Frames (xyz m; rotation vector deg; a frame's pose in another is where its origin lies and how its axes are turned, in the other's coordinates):
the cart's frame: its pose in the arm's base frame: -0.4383 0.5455 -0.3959 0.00 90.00 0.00
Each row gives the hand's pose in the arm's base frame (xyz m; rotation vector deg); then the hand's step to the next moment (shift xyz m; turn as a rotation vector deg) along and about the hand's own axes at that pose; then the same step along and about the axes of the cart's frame.
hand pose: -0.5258 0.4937 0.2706 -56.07 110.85 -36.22
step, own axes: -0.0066 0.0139 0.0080 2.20 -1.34 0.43
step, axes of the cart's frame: 0.0111 0.0128 0.0036 0.26 -2.59 0.17
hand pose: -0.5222 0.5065 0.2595 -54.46 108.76 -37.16
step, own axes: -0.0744 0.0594 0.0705 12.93 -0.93 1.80
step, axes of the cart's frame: 0.0413 0.0906 0.0642 6.37 -11.24 -2.09
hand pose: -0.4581 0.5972 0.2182 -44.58 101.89 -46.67
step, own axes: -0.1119 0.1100 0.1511 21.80 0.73 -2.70
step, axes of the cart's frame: 0.0749 0.1260 0.1612 10.97 -16.65 -9.25
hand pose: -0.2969 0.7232 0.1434 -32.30 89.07 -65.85
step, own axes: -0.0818 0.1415 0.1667 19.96 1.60 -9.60
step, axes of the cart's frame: 0.0804 0.0645 0.2095 11.13 -12.16 -14.88
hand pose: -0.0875 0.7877 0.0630 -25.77 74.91 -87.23
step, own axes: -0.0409 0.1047 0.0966 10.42 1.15 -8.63
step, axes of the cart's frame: 0.0467 0.0003 0.1407 7.31 -4.51 -10.52
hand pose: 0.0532 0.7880 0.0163 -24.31 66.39 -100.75
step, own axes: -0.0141 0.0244 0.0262 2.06 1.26 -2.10
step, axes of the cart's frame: 0.0050 -0.0039 0.0380 2.51 -0.79 -1.82
